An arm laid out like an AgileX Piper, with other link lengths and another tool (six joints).
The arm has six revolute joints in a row. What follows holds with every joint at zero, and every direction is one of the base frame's.
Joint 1 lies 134.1 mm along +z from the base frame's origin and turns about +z.
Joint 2 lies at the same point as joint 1 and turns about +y.
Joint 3 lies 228.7 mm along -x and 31.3 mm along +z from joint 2 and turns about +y.
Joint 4 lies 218.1 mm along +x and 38.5 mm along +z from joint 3 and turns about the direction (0.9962, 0, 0.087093).
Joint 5 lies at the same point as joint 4 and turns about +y.
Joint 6 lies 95.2 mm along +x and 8.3 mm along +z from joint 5 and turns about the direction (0.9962, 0, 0.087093).
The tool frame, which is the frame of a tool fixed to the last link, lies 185.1 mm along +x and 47 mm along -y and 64.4 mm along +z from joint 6; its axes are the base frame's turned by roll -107.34, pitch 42.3 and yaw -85.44 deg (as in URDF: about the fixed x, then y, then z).
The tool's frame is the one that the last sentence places.
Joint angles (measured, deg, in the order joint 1, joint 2, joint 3, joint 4, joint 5, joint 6), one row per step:
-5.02, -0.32, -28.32, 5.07, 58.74, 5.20
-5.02, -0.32, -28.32, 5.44, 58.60, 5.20
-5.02, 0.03, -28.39, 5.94, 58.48, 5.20
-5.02, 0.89, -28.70, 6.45, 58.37, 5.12
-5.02, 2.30, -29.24, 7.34, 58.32, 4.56
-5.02, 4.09, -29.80, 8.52, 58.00, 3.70
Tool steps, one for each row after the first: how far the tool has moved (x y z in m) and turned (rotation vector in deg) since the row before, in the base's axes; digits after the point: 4 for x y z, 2 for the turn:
0.0004, 0.0014, 0.0005, 0.30, -0.17, 0.19
0.0009, 0.0018, -0.0004, 0.44, 0.12, 0.27
0.0015, 0.0019, -0.0005, 0.40, 0.40, 0.30
0.0024, 0.0037, -0.0009, 0.32, 0.74, 0.71
0.0036, 0.0048, -0.0008, 0.34, 0.79, 0.96

